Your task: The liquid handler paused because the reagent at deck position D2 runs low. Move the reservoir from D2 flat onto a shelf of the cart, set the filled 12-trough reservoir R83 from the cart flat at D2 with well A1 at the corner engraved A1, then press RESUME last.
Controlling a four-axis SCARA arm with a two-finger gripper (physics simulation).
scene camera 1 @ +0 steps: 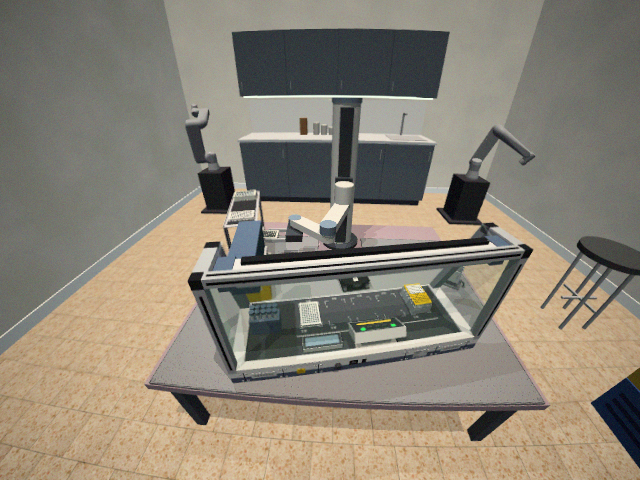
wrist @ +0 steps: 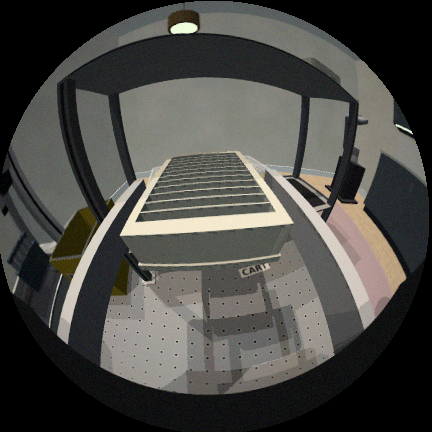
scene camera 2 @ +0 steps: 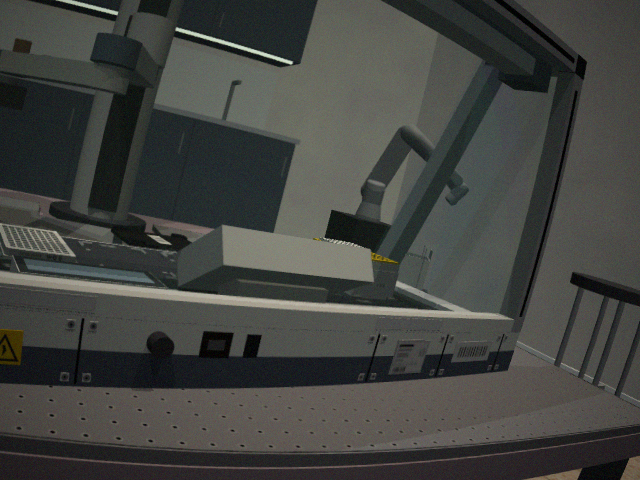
Labels:
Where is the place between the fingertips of the gripper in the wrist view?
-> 204,182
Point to a perforated tabletop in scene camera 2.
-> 535,398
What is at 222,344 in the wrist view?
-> A perforated tabletop.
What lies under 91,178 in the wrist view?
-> A cart frame post.

